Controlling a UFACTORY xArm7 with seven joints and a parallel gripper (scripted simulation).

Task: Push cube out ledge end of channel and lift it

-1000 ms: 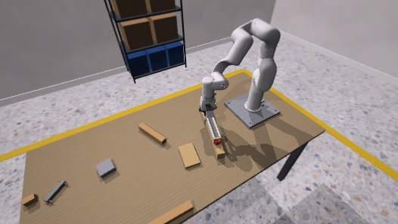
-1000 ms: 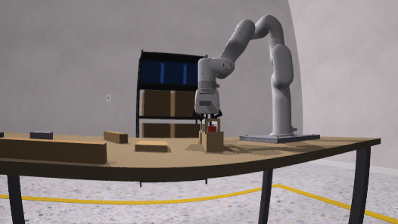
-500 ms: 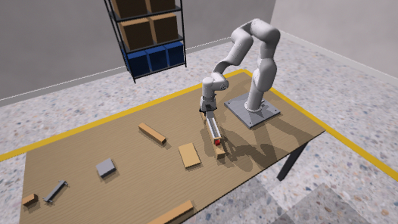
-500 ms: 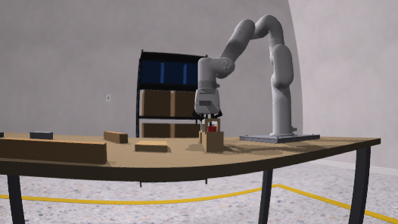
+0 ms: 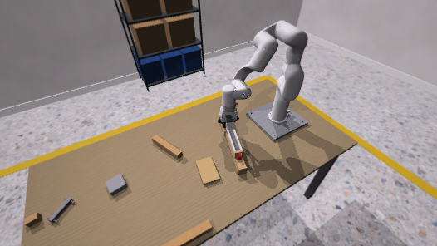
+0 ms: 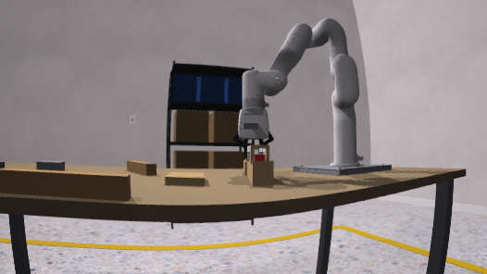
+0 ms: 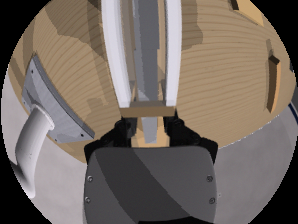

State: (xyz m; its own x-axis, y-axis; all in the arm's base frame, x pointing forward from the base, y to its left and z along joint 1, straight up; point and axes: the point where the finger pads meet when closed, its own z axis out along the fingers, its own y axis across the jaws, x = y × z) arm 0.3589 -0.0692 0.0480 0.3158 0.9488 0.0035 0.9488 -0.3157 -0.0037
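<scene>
The red cube is 8 cm ahead of my hand, 22 cm to the left of it and 1 cm below it. From my hand the other things lie so: flat wooden slab (25 cm ahead, 18 cm to the left, 6 cm below); long beam (49 cm ahead, 43 cm to the left, 5 cm below); wooden channel (4 cm ahead, 12 cm to the left, 1 cm below).
</scene>
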